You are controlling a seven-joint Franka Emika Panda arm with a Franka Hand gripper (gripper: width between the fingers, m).
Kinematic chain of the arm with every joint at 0, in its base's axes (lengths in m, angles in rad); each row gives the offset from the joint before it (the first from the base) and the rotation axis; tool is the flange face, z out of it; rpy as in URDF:
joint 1: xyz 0 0 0.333 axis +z
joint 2: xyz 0 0 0 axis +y
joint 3: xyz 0 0 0.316 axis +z
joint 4: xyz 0.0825 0 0 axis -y
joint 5: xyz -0.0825 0 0.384 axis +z
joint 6: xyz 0 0 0 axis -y
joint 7: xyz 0.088 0 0 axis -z
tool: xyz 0 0 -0.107 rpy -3.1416 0 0
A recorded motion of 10 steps. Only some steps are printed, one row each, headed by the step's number.
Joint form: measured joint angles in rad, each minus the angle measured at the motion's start. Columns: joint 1, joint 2, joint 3, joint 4, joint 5, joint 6, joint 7.
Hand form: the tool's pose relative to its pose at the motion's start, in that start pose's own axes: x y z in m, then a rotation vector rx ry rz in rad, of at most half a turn. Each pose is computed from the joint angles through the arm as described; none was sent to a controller.
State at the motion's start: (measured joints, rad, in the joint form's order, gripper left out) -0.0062 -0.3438 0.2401 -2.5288 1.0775 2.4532 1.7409
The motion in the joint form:
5: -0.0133 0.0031 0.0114 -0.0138 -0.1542 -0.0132 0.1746
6: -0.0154 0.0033 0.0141 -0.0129 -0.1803 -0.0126 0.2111
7: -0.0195 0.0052 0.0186 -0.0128 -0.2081 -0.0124 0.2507
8: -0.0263 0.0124 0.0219 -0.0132 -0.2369 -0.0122 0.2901
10: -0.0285 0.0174 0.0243 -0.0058 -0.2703 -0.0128 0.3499
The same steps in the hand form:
5: 0.0084 0.0011 0.0051 0.0095 0.1138 0.0660
6: 0.0080 0.0011 0.0052 0.0169 0.1297 0.0813
7: 0.0085 0.0009 0.0060 0.0243 0.1485 0.0998
8: 0.0112 -0.0012 0.0078 0.0315 0.1705 0.1235
10: 0.0089 -0.0022 0.0081 0.0430 0.1878 0.1558

